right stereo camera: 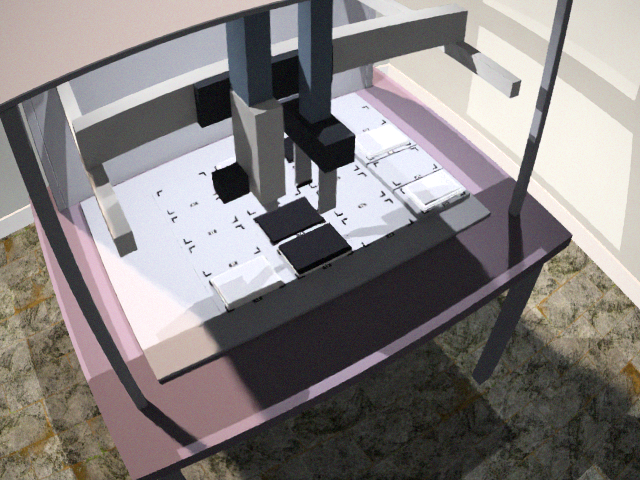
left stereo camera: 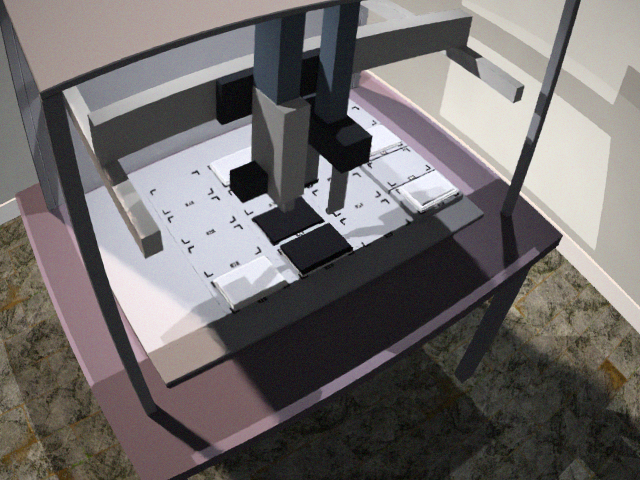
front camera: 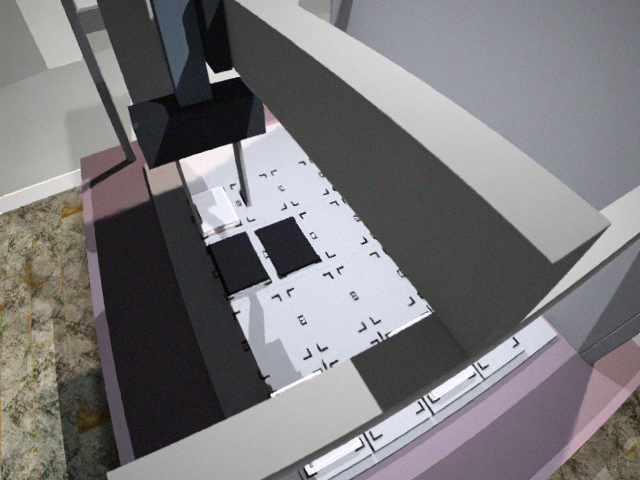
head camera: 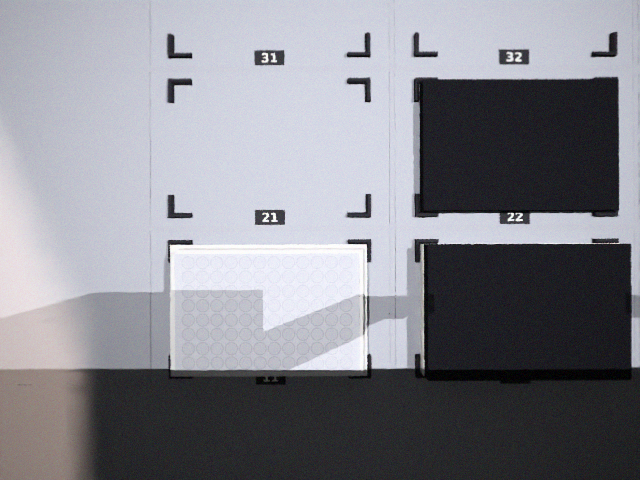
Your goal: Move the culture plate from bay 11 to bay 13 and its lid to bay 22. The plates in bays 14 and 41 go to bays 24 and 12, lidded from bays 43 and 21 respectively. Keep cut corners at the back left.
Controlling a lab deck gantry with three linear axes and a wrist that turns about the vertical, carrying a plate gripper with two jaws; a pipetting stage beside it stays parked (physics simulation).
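Pixels of known places: gripper, fingertip midpoint: [right stereo camera: 314, 196] [left stereo camera: 321, 196] [front camera: 221, 208]; robot's base, origin of the base link: [right stereo camera: 229, 311] [left stereo camera: 234, 312] [front camera: 188, 201] [head camera: 175, 372].
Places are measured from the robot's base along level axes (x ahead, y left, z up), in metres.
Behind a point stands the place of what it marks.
Note:
My gripper [front camera: 223, 219] {x 0.228, y 0.043, z 0.160 m} [left stereo camera: 323, 196] {x 0.228, y 0.043, z 0.160 m} [right stereo camera: 315, 195] {x 0.228, y 0.043, z 0.160 m} is open and empty, raised above bay 12. Beneath it, a plate with a dark lid [front camera: 240, 263] {x 0.238, y 0.048, z 0.017 m} [head camera: 527, 310] {x 0.227, y 0.044, z 0.017 m} [left stereo camera: 316, 248] {x 0.225, y 0.039, z 0.017 m} [right stereo camera: 315, 248] {x 0.226, y 0.038, z 0.017 m} sits in bay 12. A separate dark lid [front camera: 287, 245] {x 0.233, y 0.150, z 0.008 m} [head camera: 519, 144] {x 0.227, y 0.150, z 0.008 m} [left stereo camera: 288, 219] {x 0.226, y 0.146, z 0.008 m} [right stereo camera: 289, 219] {x 0.227, y 0.146, z 0.008 m} lies in bay 22. The white culture plate [front camera: 216, 209] {x 0.074, y 0.051, z 0.014 m} [head camera: 268, 310] {x 0.065, y 0.044, z 0.014 m} [left stereo camera: 250, 281] {x 0.063, y 0.039, z 0.014 m} [right stereo camera: 248, 281] {x 0.066, y 0.036, z 0.014 m} stands unlidded in bay 11, wells showing. Another white plate [front camera: 336, 457] {x 0.617, y 0.044, z 0.027 m} [left stereo camera: 431, 191] {x 0.553, y 0.031, z 0.029 m} [right stereo camera: 435, 189] {x 0.554, y 0.036, z 0.029 m} stands in bay 14. Bay 43's lid is hidden.
A white plate [left stereo camera: 383, 138] {x 0.582, y 0.245, z 0.029 m} [right stereo camera: 385, 139] {x 0.564, y 0.246, z 0.029 m} stands in bay 34, and another [left stereo camera: 227, 166] {x 0.196, y 0.368, z 0.014 m} in bay 42 is partly hidden. The grey pipetting stage [left stereo camera: 279, 149] [right stereo camera: 256, 149] hangs beside the gripper. The gantry beam [front camera: 413, 180] [left stereo camera: 165, 118] crosses behind. Bay 21 is empty.

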